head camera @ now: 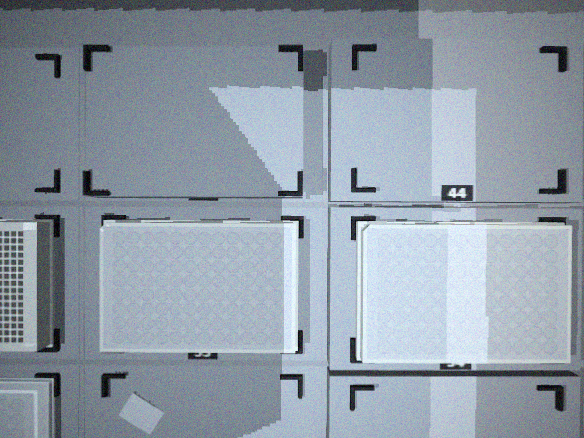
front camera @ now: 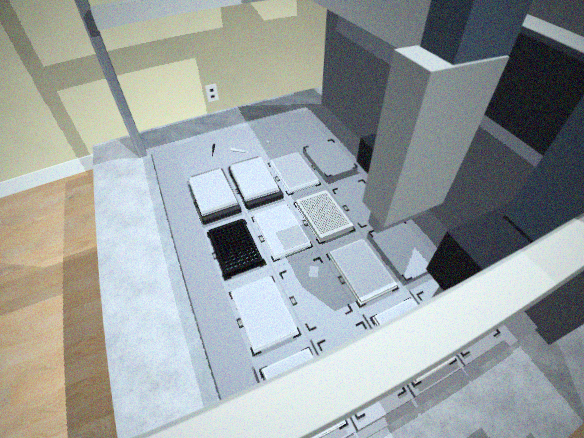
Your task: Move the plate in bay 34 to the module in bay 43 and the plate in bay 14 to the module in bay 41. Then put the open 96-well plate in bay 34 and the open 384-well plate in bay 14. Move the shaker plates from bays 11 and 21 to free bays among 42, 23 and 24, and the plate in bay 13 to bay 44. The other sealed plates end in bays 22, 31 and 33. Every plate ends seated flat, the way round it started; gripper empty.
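Places are measured from the robot's base along level axes (x ahead, y left, z up), in metres.
Where they show: robot's base, origin of its link: [front camera: 191, 187].
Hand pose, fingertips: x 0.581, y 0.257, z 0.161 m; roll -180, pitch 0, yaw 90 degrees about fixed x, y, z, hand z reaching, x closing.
Observation:
Each offset is from my fingertips to the centre of the thing. "spot": to the spot under its first point.
My gripper's dark body [front camera: 487, 245] is at the right in the front view; its jaws are hidden behind the pale beam, so their opening does not show. Sealed plates sit in bay 34 @(spot: dx -0.076, dy +0.001, dz -0.132 m) [front camera: 397, 311] [head camera: 415, 295], bay 33 @(spot: dx -0.182, dy -0.002, dz -0.146 m) [front camera: 363, 270] [head camera: 195, 290], bay 13 @(spot: dx -0.177, dy -0.214, dz -0.147 m) [front camera: 265, 315] and bay 14 @(spot: dx -0.078, dy -0.213, dz -0.132 m) [front camera: 288, 363]. The modules in bay 43 @(spot: dx -0.203, dy +0.091, dz -0.142 m) [front camera: 395, 245] [head camera: 160, 130] and bay 41 @(dx -0.517, dy +0.107, dz -0.150 m) [front camera: 330, 157] bear no plate. The open white 384-well plate @(dx -0.353, dy +0.000, dz -0.154 m) [front camera: 325, 215] [head camera: 12, 287] is in bay 32, the open black plate @(dx -0.353, dy -0.214, dz -0.154 m) [front camera: 236, 247] in bay 12. Shaker plates @(dx -0.517, dy -0.215, dz -0.132 m) [front camera: 215, 192] @(dx -0.516, dy -0.108, dz -0.132 m) [front camera: 255, 176] sit in bays 11 and 21.
Sealed plates are in bay 31 @(spot: dx -0.509, dy +0.002, dz -0.147 m) [front camera: 295, 171] and bay 22 @(spot: dx -0.347, dy -0.110, dz -0.147 m) [front camera: 280, 230] [head camera: 17, 415]. A small pale square @(spot: dx -0.230, dy -0.088, dz -0.160 m) [front camera: 313, 271] [head camera: 142, 413] shows in bay 23. Bay 44 @(spot: dx +0.012, dy +0.104, dz -0.147 m) [head camera: 515, 125] holds no plate. A tall grey box [front camera: 405, 145] and the beam [front camera: 350, 350] block part of the front view.

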